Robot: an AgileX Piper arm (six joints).
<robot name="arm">
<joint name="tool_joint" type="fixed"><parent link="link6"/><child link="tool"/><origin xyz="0 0 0" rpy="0 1.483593 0"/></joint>
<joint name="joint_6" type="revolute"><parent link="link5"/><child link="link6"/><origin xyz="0.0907 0 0.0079" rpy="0 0 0"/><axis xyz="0.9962 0 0.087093"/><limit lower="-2.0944" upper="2.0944"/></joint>
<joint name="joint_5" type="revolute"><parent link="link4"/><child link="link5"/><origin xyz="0 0 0" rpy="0 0 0"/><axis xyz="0 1 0"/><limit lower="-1.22" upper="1.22"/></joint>
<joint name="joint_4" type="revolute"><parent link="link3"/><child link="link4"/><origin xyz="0.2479 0 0.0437" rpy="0 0 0"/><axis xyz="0.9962 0 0.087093"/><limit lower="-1.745" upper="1.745"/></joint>
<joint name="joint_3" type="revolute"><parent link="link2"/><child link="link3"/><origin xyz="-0.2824 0 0.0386" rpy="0 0 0"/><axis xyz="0 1 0"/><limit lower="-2.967" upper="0"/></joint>
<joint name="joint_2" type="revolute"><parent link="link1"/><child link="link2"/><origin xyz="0 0 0" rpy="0 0 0"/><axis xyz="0 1 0"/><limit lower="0" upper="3.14"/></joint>
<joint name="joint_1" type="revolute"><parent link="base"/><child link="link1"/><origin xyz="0 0 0.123" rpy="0 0 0"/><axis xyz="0 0 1"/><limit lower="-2.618" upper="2.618"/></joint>
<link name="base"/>
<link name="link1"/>
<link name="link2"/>
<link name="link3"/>
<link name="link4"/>
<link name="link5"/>
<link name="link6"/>
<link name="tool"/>
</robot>
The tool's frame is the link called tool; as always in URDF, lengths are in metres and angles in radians.
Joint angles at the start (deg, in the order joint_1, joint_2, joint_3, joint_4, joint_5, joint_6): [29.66, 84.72, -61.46, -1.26, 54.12, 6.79]
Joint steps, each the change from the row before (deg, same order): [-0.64, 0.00, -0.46, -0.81, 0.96, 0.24]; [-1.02, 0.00, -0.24, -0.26, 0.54, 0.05]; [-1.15, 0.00, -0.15, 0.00, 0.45, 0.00]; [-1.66, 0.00, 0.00, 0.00, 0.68, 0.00]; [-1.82, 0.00, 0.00, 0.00, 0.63, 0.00]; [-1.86, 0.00, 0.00, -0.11, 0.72, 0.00]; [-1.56, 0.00, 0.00, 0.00, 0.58, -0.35]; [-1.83, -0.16, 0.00, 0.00, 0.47, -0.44]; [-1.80, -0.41, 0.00, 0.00, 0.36, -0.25]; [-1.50, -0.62, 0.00, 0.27, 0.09, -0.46]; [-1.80, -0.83, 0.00, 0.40, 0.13, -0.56]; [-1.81, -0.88, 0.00, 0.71, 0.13, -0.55]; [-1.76, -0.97, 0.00, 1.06, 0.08, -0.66]
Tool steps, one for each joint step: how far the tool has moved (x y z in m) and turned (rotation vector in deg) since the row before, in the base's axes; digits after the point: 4 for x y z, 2 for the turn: [0.0018, -0.0039, 0.0018, -0.86, 0.08, -0.64]; [0.0024, -0.0049, 0.0009, -0.35, 0.15, -1.01]; [0.0023, -0.0053, 0.0005, -0.14, 0.26, -1.17]; [0.0026, -0.0079, -0.0003, -0.31, 0.61, -1.69]; [0.0027, -0.0086, -0.0003, -0.27, 0.57, -1.84]; [0.0024, -0.0091, -0.0003, -0.38, 0.62, -1.86]; [0.0018, -0.0075, -0.0002, -0.30, 0.52, -1.24]; [0.0018, -0.0089, 0.0006, -0.21, 0.27, -1.42]; [0.0010, -0.0089, 0.0019, -0.05, -0.06, -1.57]; [0.0001, -0.0071, 0.0029, 0.28, -0.46, -1.13]; [-0.0004, -0.0084, 0.0039, 0.40, -0.60, -1.37]; [-0.0010, -0.0080, 0.0041, 0.68, -0.61, -1.47]; [-0.0016, -0.0072, 0.0045, 0.99, -0.72, -1.38]
